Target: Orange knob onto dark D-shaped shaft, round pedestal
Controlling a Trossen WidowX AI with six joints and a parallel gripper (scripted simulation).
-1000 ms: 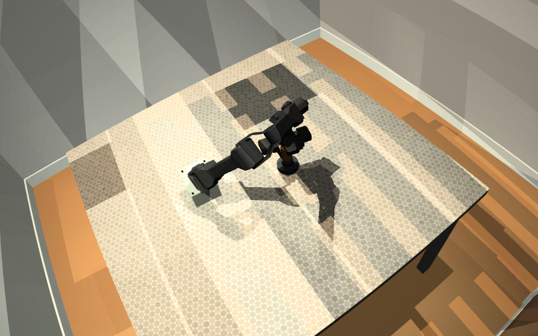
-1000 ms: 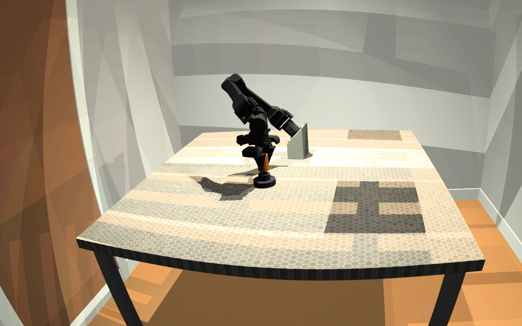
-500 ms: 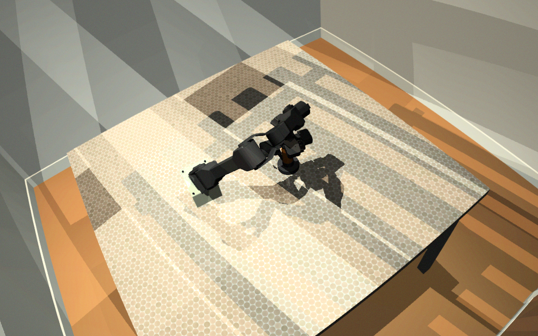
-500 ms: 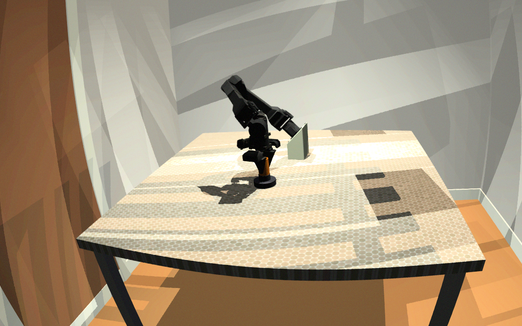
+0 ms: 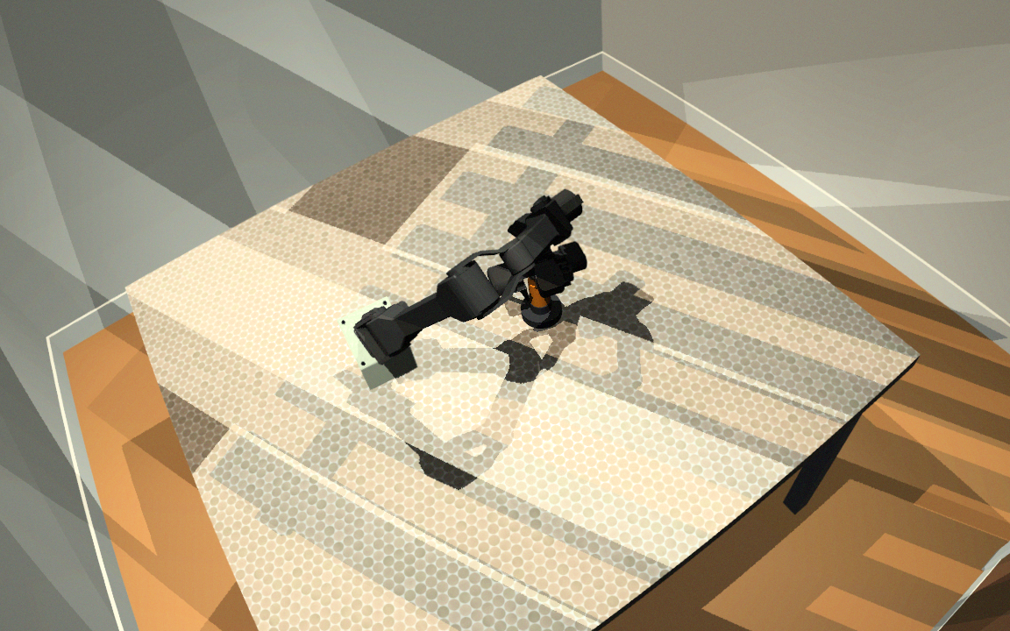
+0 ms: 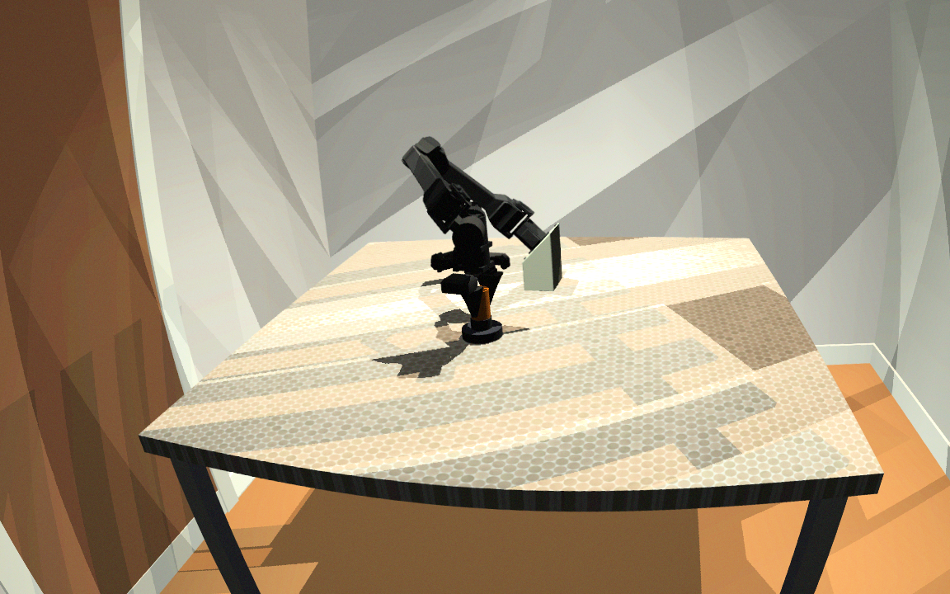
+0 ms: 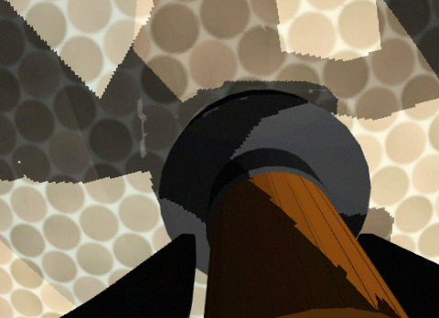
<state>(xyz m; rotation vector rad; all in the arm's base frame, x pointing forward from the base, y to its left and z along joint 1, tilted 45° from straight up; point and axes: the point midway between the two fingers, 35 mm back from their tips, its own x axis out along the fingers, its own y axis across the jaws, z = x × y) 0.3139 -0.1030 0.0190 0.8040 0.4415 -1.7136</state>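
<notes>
Right now the orange knob is 20 mm above my gripper tip. Round my gripper tip: dark round pedestal 20 mm below.
</notes>
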